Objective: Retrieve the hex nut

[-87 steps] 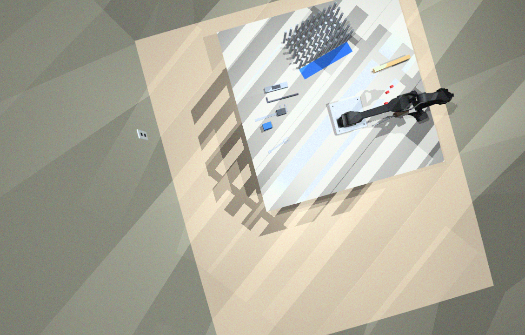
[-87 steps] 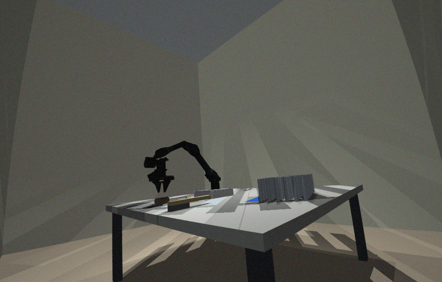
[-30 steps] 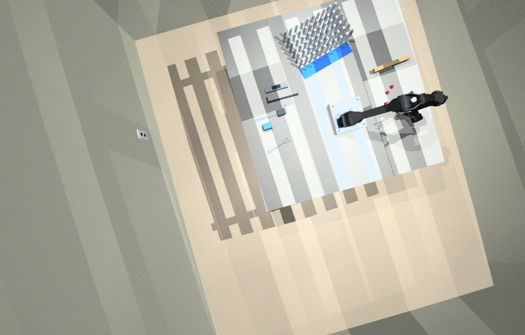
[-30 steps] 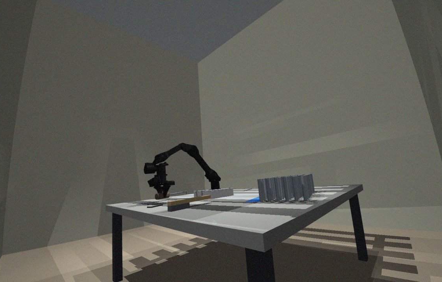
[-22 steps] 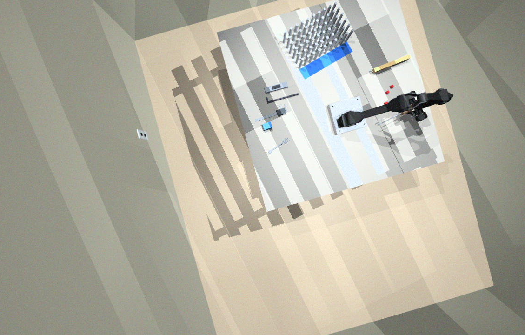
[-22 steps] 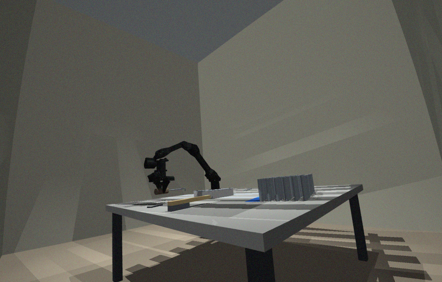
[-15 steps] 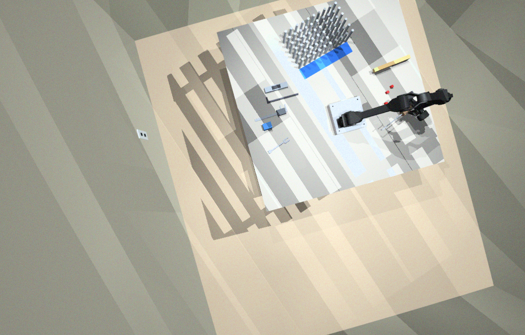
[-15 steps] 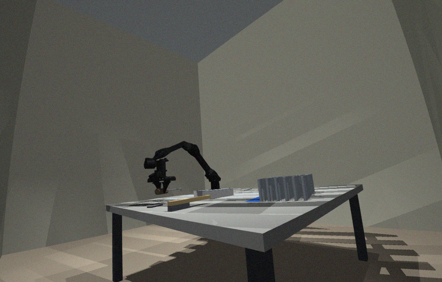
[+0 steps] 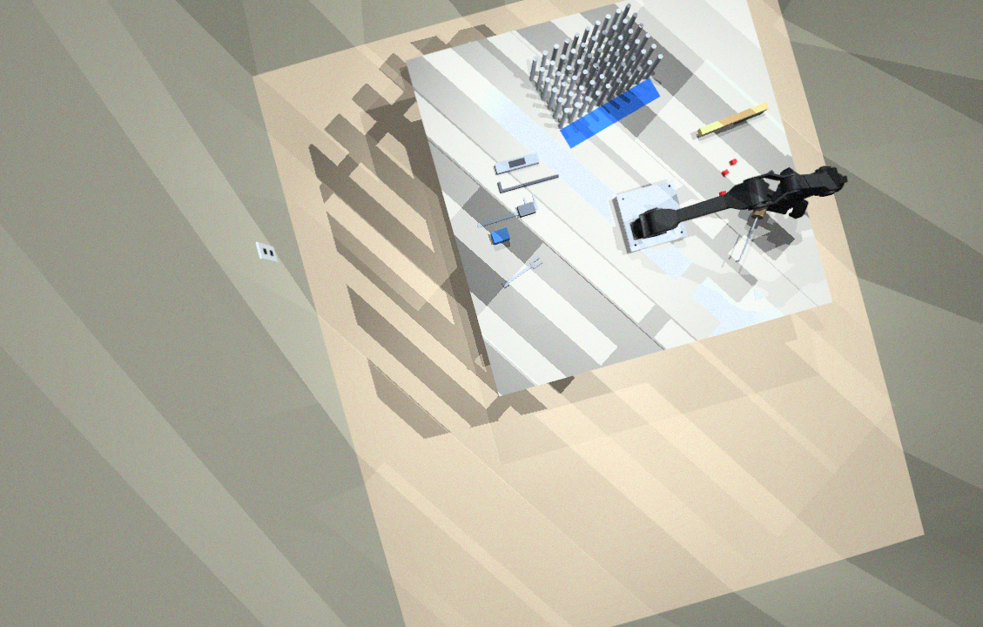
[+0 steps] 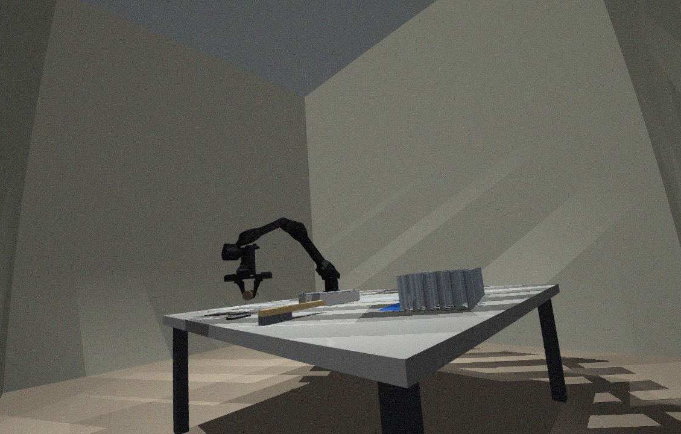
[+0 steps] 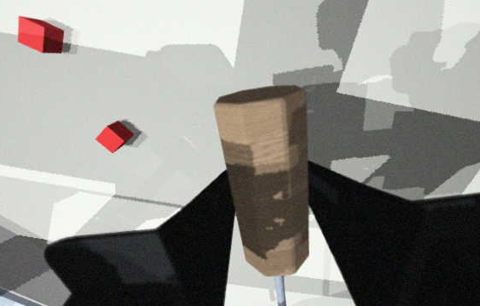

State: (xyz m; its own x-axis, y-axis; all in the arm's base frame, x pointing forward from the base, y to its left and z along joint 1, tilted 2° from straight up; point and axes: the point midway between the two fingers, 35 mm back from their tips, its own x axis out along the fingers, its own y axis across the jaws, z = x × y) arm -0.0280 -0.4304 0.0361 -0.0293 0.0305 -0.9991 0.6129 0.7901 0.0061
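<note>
Right now my gripper tip is 80 mm past the wooden-handled pick, 60 mm to the right of it and 10 mm below it. The rest, counted from my gripper tip: grey bar (380 mm ahead, 790 mm to the left, 50 mm below); blue taped strip (480 mm ahead, 400 mm to the left, 60 mm below); blue block (140 mm ahead, 920 mm to the left, 40 mm below).
</note>
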